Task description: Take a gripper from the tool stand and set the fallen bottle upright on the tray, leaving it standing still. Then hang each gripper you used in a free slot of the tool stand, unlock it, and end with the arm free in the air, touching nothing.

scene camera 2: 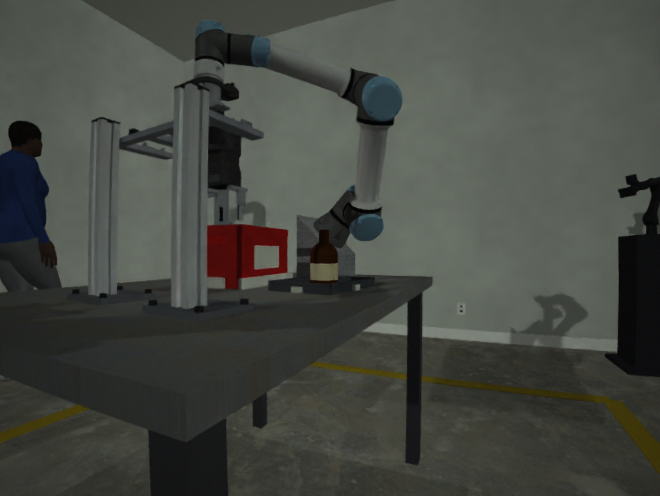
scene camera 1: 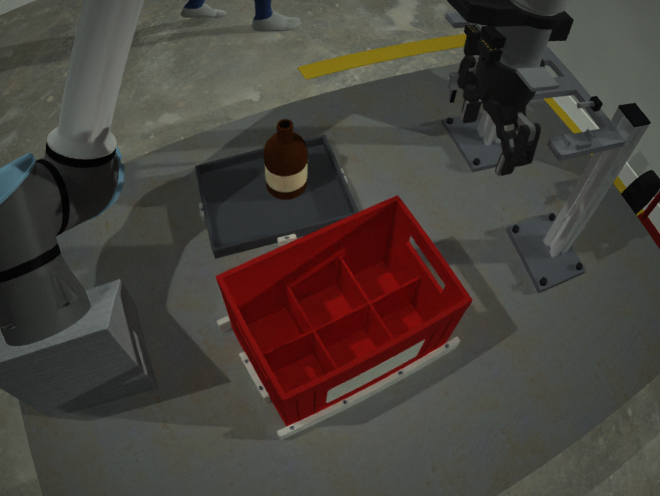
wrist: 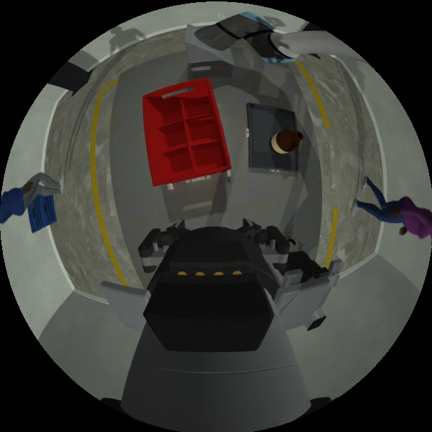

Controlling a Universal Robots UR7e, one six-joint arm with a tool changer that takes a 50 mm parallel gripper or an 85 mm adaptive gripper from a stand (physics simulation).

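Frame: origin at the arm's base, x ahead, y down, z left, level; centimetres.
Where they show: arm's base, link origin: [scene camera 1: 47, 322].
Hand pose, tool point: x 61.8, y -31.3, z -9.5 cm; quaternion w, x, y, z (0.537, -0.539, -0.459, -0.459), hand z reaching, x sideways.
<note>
Each offset is from my tool point to the top centre of the thing. "spot": to the spot under its first point.
The brown bottle with a cream label {dx -15.8, dy +32.1, dz +26.2 cm} [scene camera 1: 285, 160] [scene camera 2: 323, 258] [wrist: 286, 141] stands upright on the dark tray {spot: dx -25.8, dy +47.6, dz +23.9 cm} [scene camera 1: 240, 213] [wrist: 262, 125], clear of my gripper. My adaptive gripper [scene camera 1: 486, 138] [wrist: 214, 225] is on the arm, fingers down, wide open and empty, high at the tool stand [scene camera 1: 592, 181] [scene camera 2: 190, 197]. Its side plate is close to the stand's fork arms; whether it touches or sits in a slot I cannot tell. The 50 mm gripper [scene camera 2: 230, 213] hangs in the stand and is partly hidden behind my gripper in scene camera 1.
A red six-compartment crate {dx -21.7, dy +30.6, dz -4.2 cm} [scene camera 1: 298, 410] [scene camera 2: 229, 250] [wrist: 150, 145] stands beside the tray, with white rails {dx -21.5, dy +45.1, dz -14.1 cm} [scene camera 1: 373, 386] along its foot. The stand's second post {spot: dx +23.6, dy +29.2, dz -6.3 cm} [scene camera 2: 104, 208] rises from a bolted base plate. The grey arm base block [scene camera 1: 69, 368] stands at the table's far end from the stand.
</note>
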